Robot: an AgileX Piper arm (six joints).
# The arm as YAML. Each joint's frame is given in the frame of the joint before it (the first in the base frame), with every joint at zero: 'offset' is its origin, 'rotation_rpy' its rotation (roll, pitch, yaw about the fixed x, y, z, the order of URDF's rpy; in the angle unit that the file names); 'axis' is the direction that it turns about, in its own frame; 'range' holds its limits. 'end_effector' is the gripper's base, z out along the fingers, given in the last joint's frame.
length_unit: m
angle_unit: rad
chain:
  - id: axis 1
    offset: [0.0, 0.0, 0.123]
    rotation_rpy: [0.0, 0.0, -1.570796]
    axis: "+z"
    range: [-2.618, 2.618]
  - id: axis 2
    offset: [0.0, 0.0, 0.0]
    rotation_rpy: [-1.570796, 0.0, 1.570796]
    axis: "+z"
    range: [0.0, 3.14]
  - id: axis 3
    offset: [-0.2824, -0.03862, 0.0]
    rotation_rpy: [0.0, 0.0, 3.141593]
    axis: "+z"
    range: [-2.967, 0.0]
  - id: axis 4
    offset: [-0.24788, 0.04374, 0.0]
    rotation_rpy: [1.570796, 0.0, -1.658]
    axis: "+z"
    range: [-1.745, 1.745]
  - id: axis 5
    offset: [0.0, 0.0, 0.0]
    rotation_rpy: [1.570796, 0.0, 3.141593]
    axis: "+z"
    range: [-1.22, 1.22]
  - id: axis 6
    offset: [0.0, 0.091, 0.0]
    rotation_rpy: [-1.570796, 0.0, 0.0]
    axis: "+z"
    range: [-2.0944, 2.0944]
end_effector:
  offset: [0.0, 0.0, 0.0]
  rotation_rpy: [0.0, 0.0, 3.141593]
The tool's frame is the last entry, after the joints.
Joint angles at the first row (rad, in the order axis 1, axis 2, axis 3, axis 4, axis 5, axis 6):
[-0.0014 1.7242 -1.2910 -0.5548 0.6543 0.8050]
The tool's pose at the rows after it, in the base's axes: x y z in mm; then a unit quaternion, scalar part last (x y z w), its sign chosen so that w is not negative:
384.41 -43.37 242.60 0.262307 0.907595 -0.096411 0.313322
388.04 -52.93 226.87 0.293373 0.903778 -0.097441 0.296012
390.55 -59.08 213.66 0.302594 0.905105 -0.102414 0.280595
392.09 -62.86 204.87 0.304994 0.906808 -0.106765 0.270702
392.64 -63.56 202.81 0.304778 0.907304 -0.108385 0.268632
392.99 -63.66 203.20 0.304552 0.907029 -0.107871 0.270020
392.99 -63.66 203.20 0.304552 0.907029 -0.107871 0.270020
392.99 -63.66 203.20 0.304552 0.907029 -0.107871 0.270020
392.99 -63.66 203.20 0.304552 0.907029 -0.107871 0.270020
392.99 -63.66 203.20 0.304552 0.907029 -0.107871 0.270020
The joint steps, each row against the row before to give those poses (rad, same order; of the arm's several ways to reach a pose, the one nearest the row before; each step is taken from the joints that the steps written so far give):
[-0.0356 0.0607 -0.0096 0.0022 0.0012 0.0749]
[-0.0242 0.0414 -0.0012 0.0000 0.0000 0.0480]
[-0.0151 0.0338 0.0000 -0.0011 -0.0008 0.0093]
[-0.0090 0.0226 0.0001 -0.0031 -0.0015 0.0012]
[-0.0013 0.0059 -0.0008 -0.0028 0.0000 0.0008]
[-0.0003 -0.0001 -0.0011 -0.0005 -0.0021 0.0000]
[0.0000 0.0000 0.0000 0.0000 0.0000 0.0000]
[0.0000 0.0000 0.0000 0.0000 0.0000 0.0000]
[0.0000 0.0000 0.0000 0.0000 0.0000 0.0000]
[0.0000 0.0000 0.0000 0.0000 0.0000 0.0000]

